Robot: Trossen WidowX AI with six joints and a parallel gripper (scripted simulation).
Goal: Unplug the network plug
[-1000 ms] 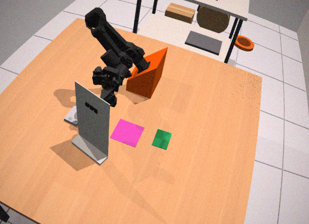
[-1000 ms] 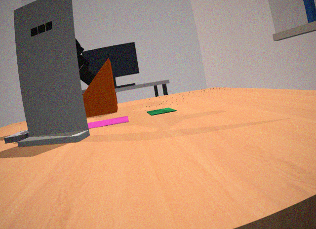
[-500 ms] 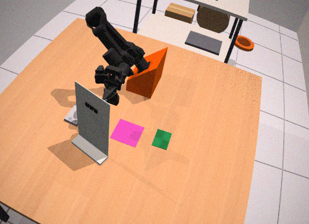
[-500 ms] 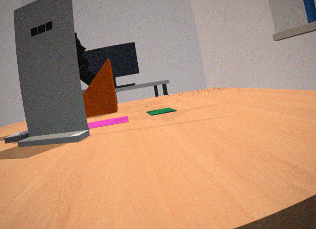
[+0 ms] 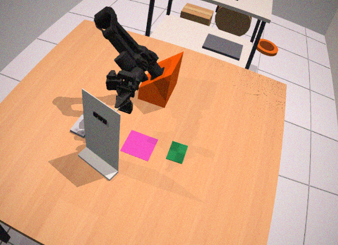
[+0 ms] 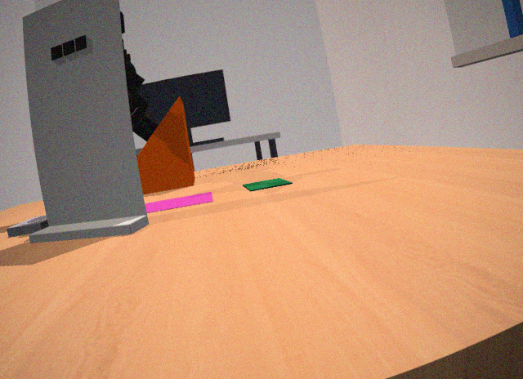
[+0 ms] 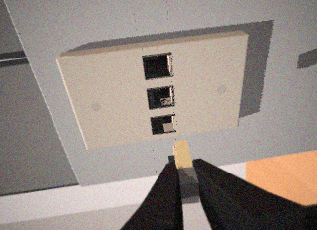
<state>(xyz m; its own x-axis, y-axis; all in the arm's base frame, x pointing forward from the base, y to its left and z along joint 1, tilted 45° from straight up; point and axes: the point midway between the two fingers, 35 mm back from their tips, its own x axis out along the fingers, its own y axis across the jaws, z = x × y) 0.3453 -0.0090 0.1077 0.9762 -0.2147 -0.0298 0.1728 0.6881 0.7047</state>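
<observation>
The grey upright panel lies 10 cm below my gripper tip, 6 cm ahead of it and 4 cm to the right of it. The rest, counted from my gripper tip: grey plate 24 cm below, 17 cm to the right, 8 cm behind; green flat patch 25 cm below, 24 cm to the left, 7 cm behind.
</observation>
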